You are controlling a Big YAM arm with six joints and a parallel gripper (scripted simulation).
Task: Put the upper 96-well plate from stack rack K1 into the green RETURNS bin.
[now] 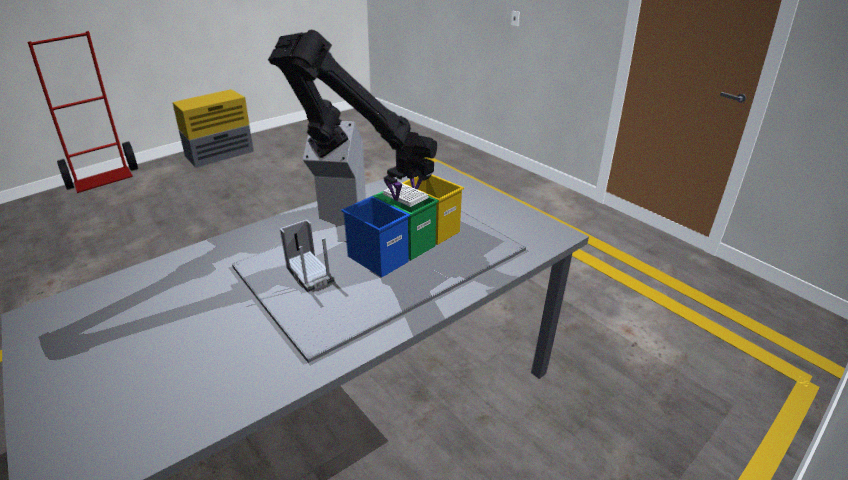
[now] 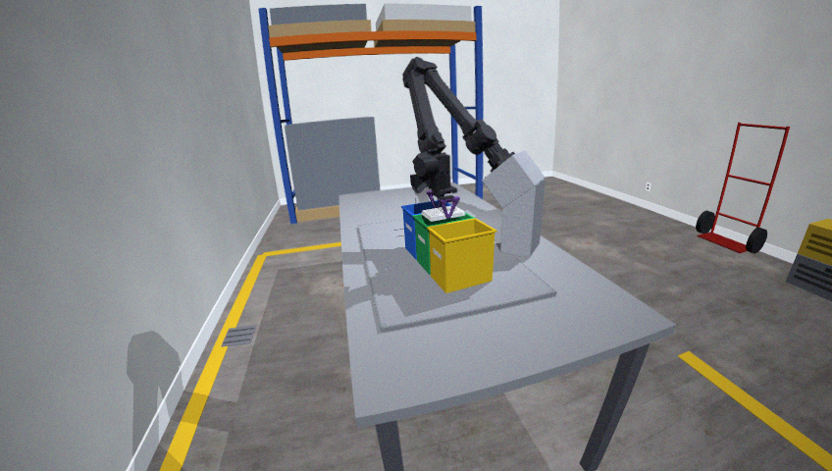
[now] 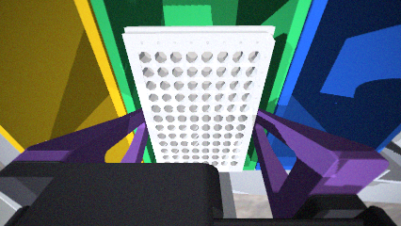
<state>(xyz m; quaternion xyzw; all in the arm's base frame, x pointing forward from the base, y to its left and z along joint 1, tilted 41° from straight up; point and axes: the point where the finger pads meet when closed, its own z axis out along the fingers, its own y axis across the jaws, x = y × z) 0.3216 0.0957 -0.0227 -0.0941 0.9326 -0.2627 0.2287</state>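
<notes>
Right now my hand is 110 mm above the green bin. Round my hand: 96-well plate (right at my hand); then yellow bin (10 mm behind, 130 mm to the left, 110 mm below); then blue bin (10 mm ahead, 130 mm to the right, 110 mm below).
</notes>
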